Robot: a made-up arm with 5 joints.
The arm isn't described. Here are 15 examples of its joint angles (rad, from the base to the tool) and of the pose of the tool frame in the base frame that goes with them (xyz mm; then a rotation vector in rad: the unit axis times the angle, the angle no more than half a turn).
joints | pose
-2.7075 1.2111 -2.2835 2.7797 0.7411 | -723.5 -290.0 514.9 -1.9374 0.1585 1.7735
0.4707 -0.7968 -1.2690 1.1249 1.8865 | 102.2 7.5 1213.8 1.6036 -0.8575 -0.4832
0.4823 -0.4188 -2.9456 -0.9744 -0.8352 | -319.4 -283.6 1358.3 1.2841 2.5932 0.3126
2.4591 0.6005 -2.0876 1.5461 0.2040 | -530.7 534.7 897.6 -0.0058 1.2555 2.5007
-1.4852 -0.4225 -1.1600 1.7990 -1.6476 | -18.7 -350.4 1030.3 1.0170 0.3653 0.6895
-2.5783 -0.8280 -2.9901 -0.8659 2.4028 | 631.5 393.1 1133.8 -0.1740 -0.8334 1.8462
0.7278 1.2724 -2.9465 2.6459 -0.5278 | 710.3 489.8 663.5 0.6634 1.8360 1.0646
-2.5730 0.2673 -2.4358 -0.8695 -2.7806 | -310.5 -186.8 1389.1 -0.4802 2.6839 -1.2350
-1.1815 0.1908 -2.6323 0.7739 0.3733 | 107.5 -409.4 1436.4 -0.3191 -1.3796 -0.1647
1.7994 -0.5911 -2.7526 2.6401 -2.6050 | 117.4 -276.8 1392.4 1.2692 0.0825 -1.4954
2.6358 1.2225 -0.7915 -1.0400 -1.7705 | -386.4 287.8 243.1 0.6863 0.1220 -1.4974
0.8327 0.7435 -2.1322 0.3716 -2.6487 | 647.2 630.4 927.4 1.7602 -0.4268 -2.2404
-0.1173 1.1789 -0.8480 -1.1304 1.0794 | 496.7 -113.0 231.1 1.0046 -0.9185 -0.2298
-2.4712 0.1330 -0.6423 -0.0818 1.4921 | -363.6 -272.8 675.6 0.5769 1.8597 2.3902
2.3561 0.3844 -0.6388 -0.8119 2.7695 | -335.6 366.6 638.0 1.6407 0.8687 -0.1819
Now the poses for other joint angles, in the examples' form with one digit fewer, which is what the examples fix.
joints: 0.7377 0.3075 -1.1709 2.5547 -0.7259
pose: 438 254 732 0.824 2.540 0.571
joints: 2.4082 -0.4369 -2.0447 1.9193 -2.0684
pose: -51 125 1400 0.866 0.108 -1.428
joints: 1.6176 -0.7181 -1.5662 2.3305 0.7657
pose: 78 -14 1230 0.616 0.727 1.263
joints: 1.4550 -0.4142 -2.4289 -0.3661 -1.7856
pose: 57 -242 1508 -1.013 -2.284 0.919
